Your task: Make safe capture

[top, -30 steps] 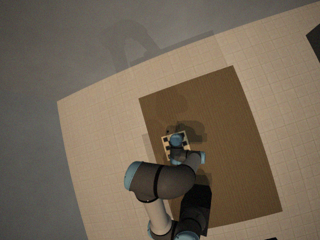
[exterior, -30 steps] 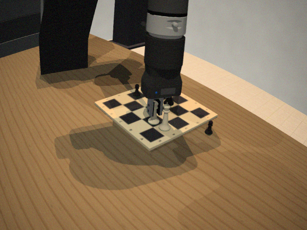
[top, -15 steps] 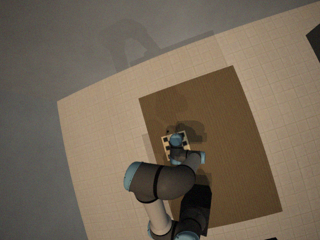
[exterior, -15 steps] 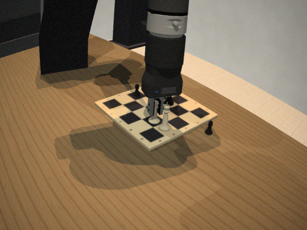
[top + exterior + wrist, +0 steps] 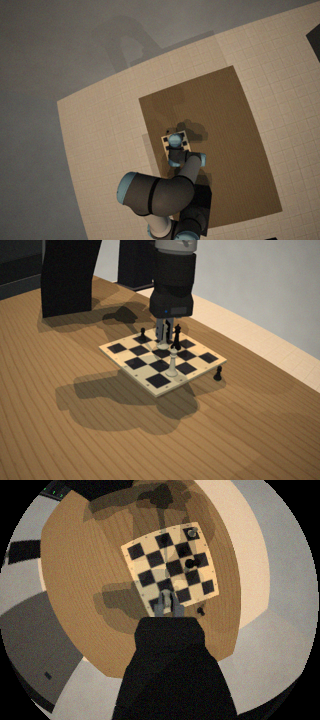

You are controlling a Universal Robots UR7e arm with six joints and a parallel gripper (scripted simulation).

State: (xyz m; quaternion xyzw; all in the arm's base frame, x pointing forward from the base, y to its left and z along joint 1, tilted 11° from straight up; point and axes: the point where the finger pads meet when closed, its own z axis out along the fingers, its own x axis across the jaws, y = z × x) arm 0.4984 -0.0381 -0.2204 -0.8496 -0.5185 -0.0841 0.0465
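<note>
The chessboard lies 4 cm behind my hand, 5 cm to the left of it and 9 cm below it. Round my hand: white king (3 cm ahead, 6 cm below); tall black piece (3 cm behind, 9 cm to the left, 6 cm below); white queen (1 cm below).
</note>
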